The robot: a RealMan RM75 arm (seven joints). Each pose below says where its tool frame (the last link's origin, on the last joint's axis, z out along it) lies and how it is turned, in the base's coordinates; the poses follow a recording.
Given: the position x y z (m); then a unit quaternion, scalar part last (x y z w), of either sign.
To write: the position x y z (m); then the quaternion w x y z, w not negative. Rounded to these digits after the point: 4 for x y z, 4 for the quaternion.
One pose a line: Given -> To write
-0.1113, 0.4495, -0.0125, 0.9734, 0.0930, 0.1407, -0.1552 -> -0.1113, 0.4495, -0.0125, 0.1552, -0.9734, -0.0930, -0.1407
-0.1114, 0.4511, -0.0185, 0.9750, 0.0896, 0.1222, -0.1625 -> -0.1114, 0.4511, -0.0185, 0.1625, -0.9750, -0.0896, -0.1222
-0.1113, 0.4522, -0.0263, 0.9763, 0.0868, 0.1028, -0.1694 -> -0.1113, 0.4522, -0.0263, 0.1694, -0.9763, -0.0868, -0.1028
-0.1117, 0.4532, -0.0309, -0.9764, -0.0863, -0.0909, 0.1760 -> -0.1117, 0.4532, -0.0309, 0.1760, -0.9764, -0.0863, -0.0909
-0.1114, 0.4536, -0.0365, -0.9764, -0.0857, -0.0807, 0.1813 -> -0.1114, 0.4536, -0.0365, 0.1813, -0.9764, -0.0857, -0.0807
